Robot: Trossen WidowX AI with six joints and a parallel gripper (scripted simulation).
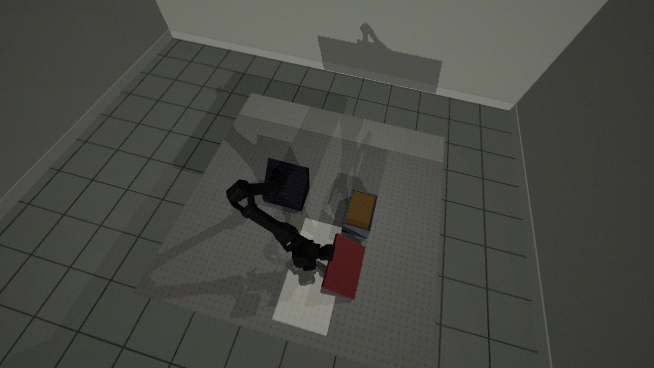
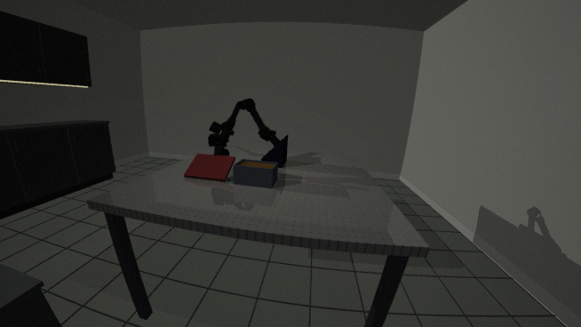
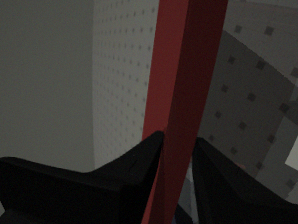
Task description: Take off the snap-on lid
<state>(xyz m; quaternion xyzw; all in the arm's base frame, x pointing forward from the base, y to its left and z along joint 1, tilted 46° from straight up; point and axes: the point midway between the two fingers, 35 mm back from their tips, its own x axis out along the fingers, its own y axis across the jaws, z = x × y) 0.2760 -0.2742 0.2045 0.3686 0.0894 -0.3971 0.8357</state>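
My gripper tip is now 70 mm short of the red lid, 10 mm to the left of it and 40 mm above it. From my gripper tip the other things lie so: blue storage box (110 mm ahead, 260 mm to the left, 40 mm below).
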